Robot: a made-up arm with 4 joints.
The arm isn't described. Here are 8 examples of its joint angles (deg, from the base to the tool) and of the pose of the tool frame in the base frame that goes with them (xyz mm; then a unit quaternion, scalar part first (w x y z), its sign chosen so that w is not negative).
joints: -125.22 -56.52 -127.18 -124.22
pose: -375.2 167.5 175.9 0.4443 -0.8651 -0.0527 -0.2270
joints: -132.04 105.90 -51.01 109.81
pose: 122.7 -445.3 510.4 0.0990 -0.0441 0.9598 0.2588
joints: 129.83 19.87 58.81 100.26
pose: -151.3 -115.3 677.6 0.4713 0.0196 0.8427 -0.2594
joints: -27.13 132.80 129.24 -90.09
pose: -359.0 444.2 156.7 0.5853 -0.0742 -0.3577 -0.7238
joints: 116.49 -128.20 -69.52 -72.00
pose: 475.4 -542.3 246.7 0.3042 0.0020 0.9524 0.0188
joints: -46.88 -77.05 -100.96 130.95
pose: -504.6 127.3 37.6 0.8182 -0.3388 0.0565 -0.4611
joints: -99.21 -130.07 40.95 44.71
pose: -348.3 -115.6 -371.2 0.1802 0.3994 0.4940 0.7510
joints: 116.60 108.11 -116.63 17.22
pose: 40.5 -144.1 961.5 0.6426 -0.7531 0.0833 0.1134
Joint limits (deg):
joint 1: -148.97..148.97
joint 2: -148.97..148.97
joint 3: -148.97..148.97
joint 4: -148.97..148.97
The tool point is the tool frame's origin. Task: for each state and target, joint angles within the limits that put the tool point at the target. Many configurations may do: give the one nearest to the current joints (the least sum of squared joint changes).
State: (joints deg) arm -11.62 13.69 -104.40 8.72
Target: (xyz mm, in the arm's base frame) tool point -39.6 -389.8 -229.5
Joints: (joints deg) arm 13.71 -18.28 -96.61 13.40
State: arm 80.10 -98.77 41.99 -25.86
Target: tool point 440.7 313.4 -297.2
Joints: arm 86.08 -111.61 28.21 -12.11
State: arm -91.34 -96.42 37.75 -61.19
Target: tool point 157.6 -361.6 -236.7
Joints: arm -123.93 -74.13 51.89 -43.91
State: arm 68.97 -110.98 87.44 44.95
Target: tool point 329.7 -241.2 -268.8
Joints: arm 72.43 -115.83 98.74 69.51
